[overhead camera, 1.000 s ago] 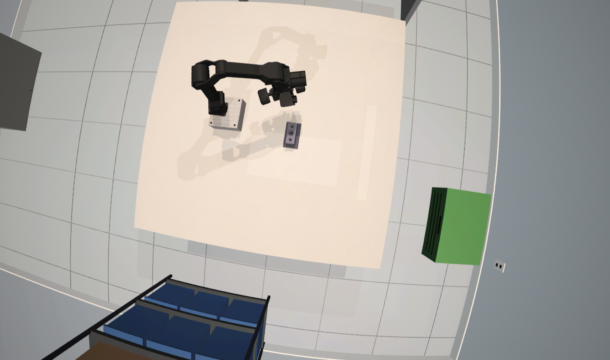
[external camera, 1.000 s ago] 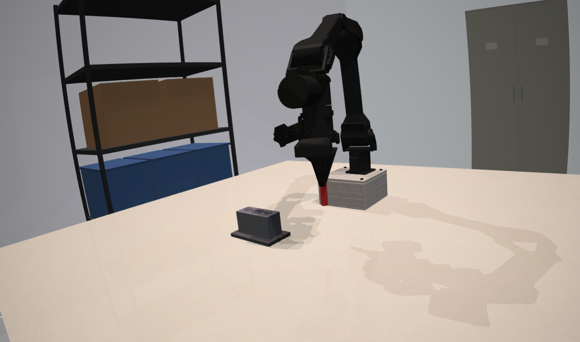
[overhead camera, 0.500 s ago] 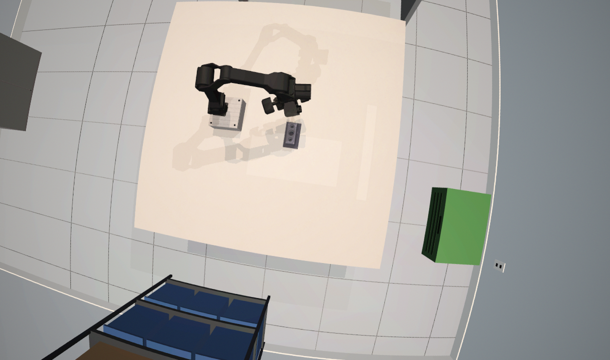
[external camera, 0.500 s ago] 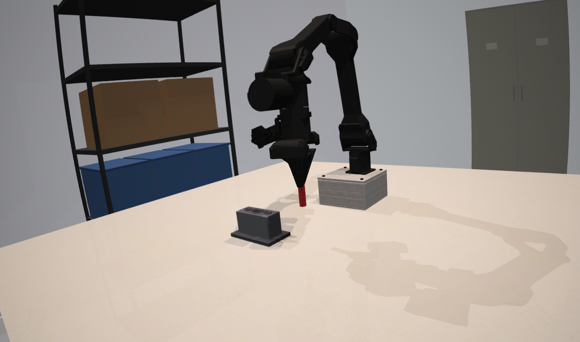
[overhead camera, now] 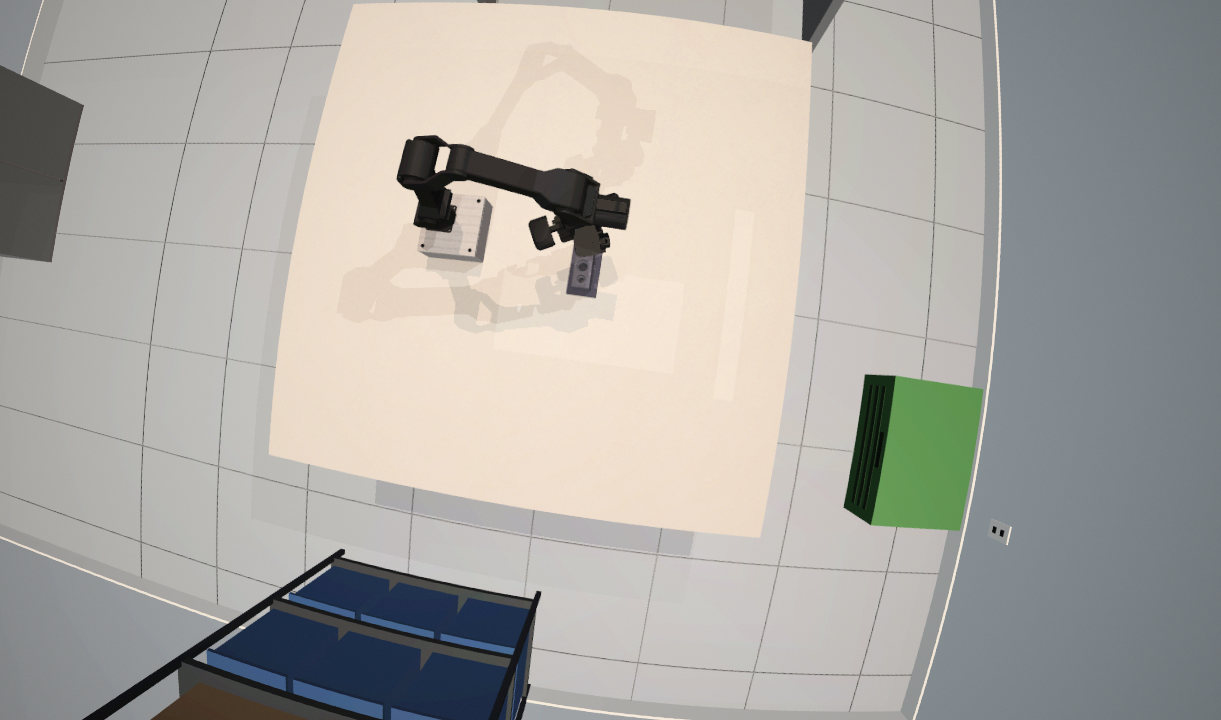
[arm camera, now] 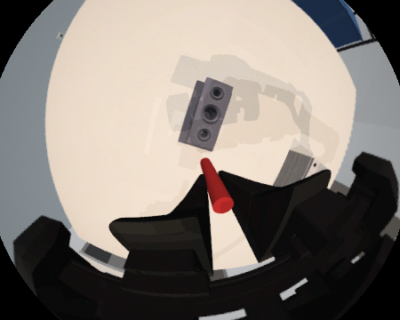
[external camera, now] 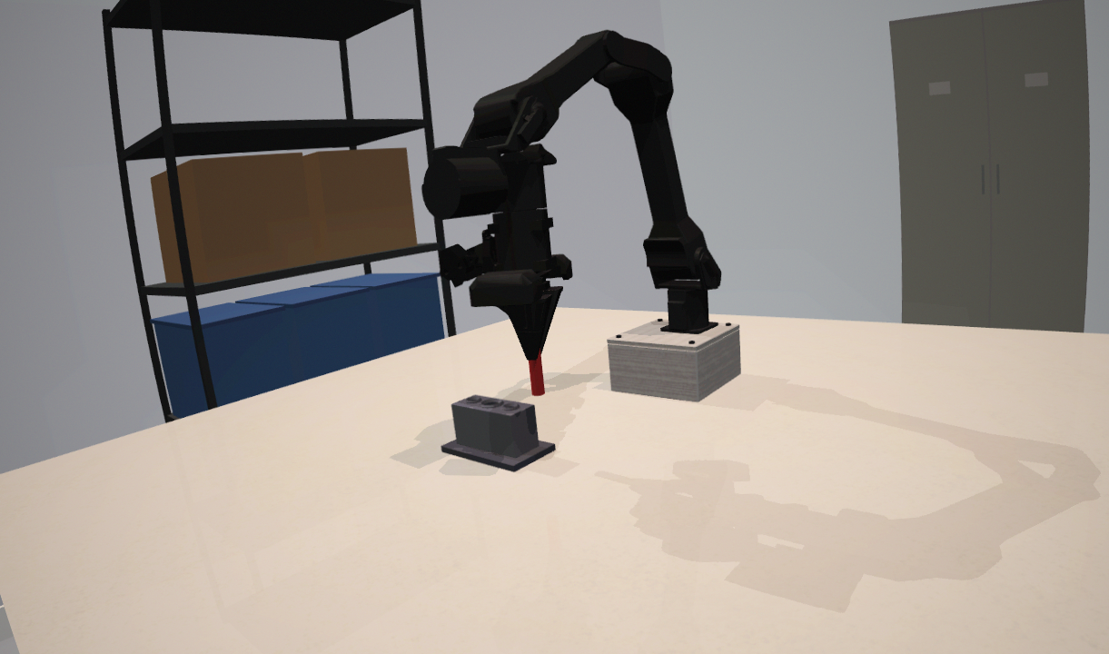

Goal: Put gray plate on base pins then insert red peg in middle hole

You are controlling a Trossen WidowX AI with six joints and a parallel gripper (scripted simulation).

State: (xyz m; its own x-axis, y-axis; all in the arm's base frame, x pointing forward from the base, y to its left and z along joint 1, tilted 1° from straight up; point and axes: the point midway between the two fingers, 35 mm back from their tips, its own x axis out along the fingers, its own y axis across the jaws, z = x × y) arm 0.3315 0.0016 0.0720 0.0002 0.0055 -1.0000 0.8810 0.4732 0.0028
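Right now my gripper tip is 1 cm short of the gray plate, 6 cm to the left of it and 7 cm above it. The rest, counted from my gripper tip: red peg right at my gripper tip; dark flat base 1 cm ahead, 6 cm to the right, 11 cm below.
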